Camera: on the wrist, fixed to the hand. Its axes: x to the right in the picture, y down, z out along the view.
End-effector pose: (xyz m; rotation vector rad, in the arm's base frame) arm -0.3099 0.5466 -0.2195 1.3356 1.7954 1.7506
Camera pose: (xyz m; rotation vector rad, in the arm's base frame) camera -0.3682 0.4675 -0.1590 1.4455 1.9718 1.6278
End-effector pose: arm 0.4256 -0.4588 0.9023 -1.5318 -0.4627 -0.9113
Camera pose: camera 0.4251 -0.5674 0.8635 -1.3804 -0.5123 -0.8154
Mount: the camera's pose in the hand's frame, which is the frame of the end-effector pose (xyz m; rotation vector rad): -0.0069 0.0450 -0.1060 0.1767 -0.0116 0.0318
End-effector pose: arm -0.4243 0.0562 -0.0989 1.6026 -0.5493 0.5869
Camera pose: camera -0.4651 0.1569 -0.0602 1.7673 -0.5445 0.6653
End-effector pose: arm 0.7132 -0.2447 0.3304 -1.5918 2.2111 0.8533
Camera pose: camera 0.6851 -0.2945 0.4306 -1.4697 2.2404 0.6531
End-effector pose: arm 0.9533 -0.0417 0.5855 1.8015 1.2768 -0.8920
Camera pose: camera 1.0072 0.0369 0.6505 1.9443 1.1901 -1.0233
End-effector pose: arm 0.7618 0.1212 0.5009 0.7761 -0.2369 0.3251
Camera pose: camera 0.7482 0.2259 0.4544 0.9494 -0.2337 0.3751
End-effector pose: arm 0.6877 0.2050 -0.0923 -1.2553 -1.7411 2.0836
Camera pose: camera 0.7801 0.2656 -0.1255 -1.2297 -1.5117 2.2105
